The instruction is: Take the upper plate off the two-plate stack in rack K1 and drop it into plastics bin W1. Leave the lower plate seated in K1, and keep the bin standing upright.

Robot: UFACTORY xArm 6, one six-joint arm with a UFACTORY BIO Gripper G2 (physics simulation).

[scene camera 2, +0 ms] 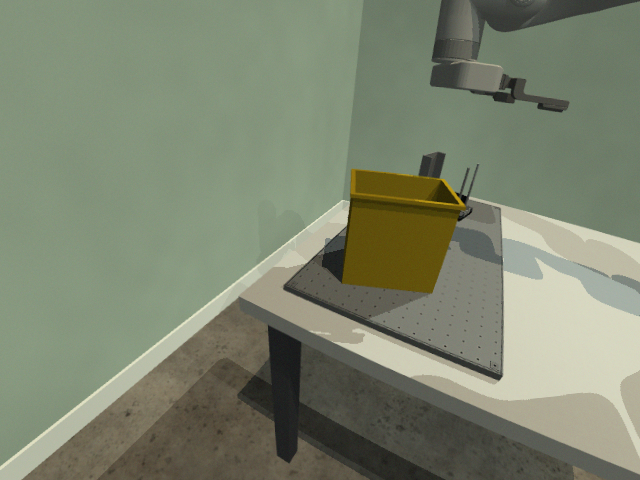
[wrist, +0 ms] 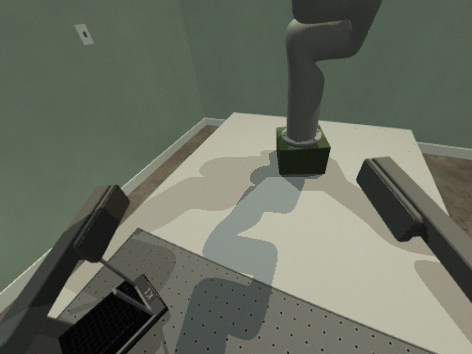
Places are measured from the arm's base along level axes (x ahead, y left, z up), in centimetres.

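Where they show: hand at its tool point: (scene camera 2: 525, 100) (wrist: 236, 209); arm's base at its link origin: (wrist: 300, 136).
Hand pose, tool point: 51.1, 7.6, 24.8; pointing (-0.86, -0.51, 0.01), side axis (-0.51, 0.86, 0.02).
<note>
Things, the pixels of their top centre, and the offset from my tool point, as dx, dy, dz. Level surfaces: height alone.
- yellow bin W1 at its top centre: (scene camera 2: 403, 185) +14.1, +19.0, -15.8
- black gridded plate at its top centre: (wrist: 101, 325) +13.8, -22.4, -29.0
- grey upright block at its top centre: (wrist: 64, 304) (scene camera 2: 454, 160) +12.8, -22.2, -18.7
- perforated board at its surface level: dz -33.8
- table at its surface level: dz -35.0
The yellow bin W1 (scene camera 2: 395, 248) stands upright, open at the top, on the perforated board. Rack K1 (scene camera 2: 465, 212) (wrist: 151, 295) is partly hidden behind the bin in the scene view; its thin upright rods show there. In the wrist view it is at the lower left, with its K1 label and a black gridded plate (wrist: 102, 325) in it, partly covered by the left finger. How many plates are stacked cannot be told. My gripper (scene camera 2: 552, 106) (wrist: 246, 210) is open and empty, high above the table, to the right of the bin and rack in the scene view.
A grey upright block (scene camera 2: 431, 164) stands behind the bin. The perforated board (scene camera 2: 454, 310) (wrist: 300, 325) lies on the table (scene camera 2: 558, 330) (wrist: 330, 240). The arm's green base block (wrist: 302, 160) stands at the far part of the table. A green wall (scene camera 2: 180, 129) runs along the left.
</note>
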